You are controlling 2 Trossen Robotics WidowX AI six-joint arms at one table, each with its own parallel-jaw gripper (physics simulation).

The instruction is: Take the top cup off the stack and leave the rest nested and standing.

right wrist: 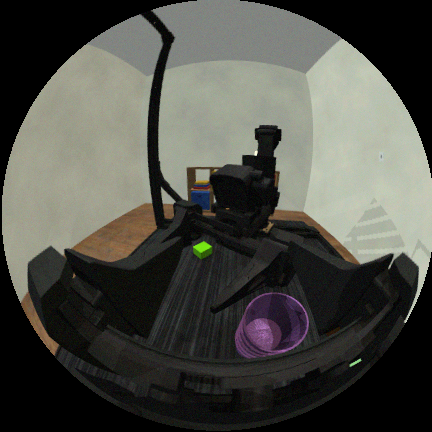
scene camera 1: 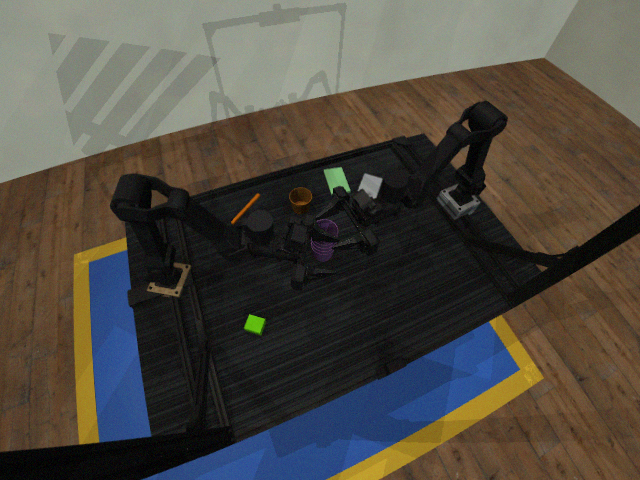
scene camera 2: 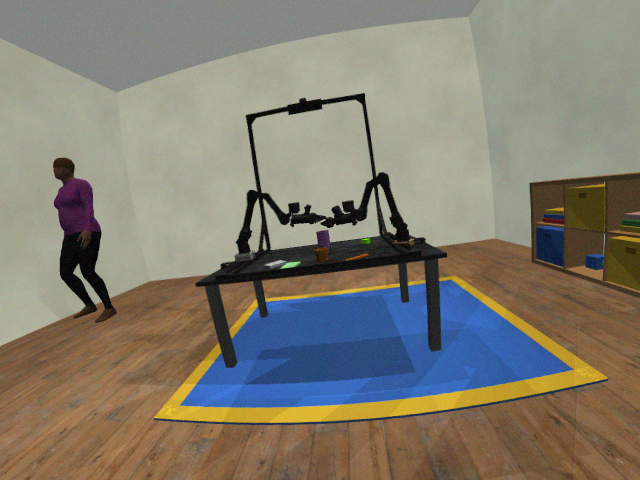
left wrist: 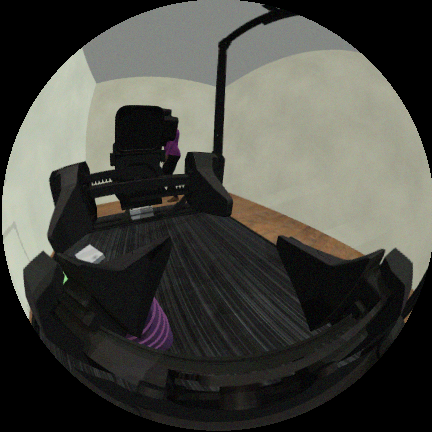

Labels:
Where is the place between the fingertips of my right gripper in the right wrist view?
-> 237, 244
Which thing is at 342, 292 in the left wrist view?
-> My left gripper.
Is my left gripper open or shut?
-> Open.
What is my left gripper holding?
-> Nothing.

